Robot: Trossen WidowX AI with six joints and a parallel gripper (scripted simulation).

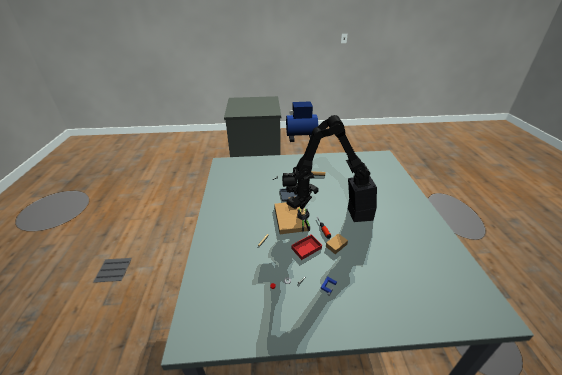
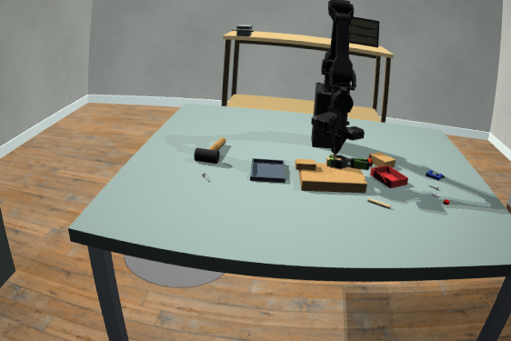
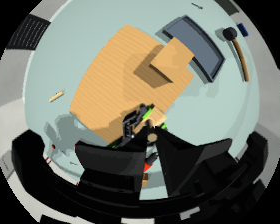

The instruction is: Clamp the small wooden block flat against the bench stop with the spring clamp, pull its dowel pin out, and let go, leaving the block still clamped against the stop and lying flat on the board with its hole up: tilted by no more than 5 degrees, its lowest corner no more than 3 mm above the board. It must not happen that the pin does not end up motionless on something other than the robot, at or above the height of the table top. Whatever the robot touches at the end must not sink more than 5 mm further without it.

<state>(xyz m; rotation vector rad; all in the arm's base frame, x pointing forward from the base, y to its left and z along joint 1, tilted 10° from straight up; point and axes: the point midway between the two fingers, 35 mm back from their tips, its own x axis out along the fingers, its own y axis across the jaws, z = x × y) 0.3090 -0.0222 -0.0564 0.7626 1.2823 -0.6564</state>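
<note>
My gripper is now 40 mm above the dowel pin. Round my hand: red tray 20 mm ahead, 200 mm to the left, 100 mm below; wooden board 60 mm ahead, 10 mm to the right, 90 mm below; dark tray 200 mm to the right, 100 mm below.
</note>
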